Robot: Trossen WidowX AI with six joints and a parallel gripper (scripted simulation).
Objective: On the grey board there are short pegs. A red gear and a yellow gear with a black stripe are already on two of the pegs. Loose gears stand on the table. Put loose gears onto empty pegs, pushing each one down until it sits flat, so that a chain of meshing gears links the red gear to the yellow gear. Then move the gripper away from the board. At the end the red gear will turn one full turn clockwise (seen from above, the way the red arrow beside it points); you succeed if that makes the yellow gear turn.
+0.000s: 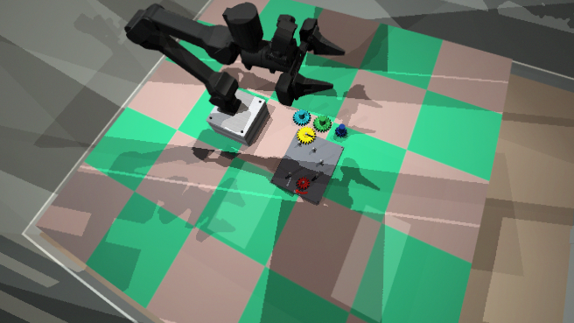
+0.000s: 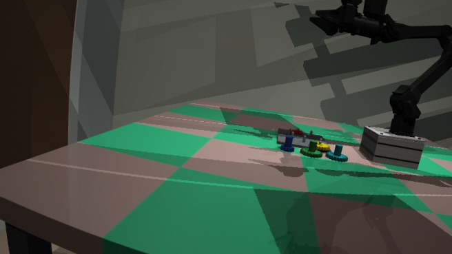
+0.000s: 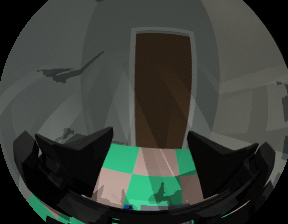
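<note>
The teal gear lies 39 cm below my gripper tip, 13 cm behind it and 8 cm to the left of it. Also, from my gripper tip: green gear 39 cm below, 8 cm to the left, 5 cm behind; yellow gear 39 cm below, 9 cm behind, 2 cm to the left; blue gear 39 cm below, 7 cm to the left, 2 cm ahead.
</note>
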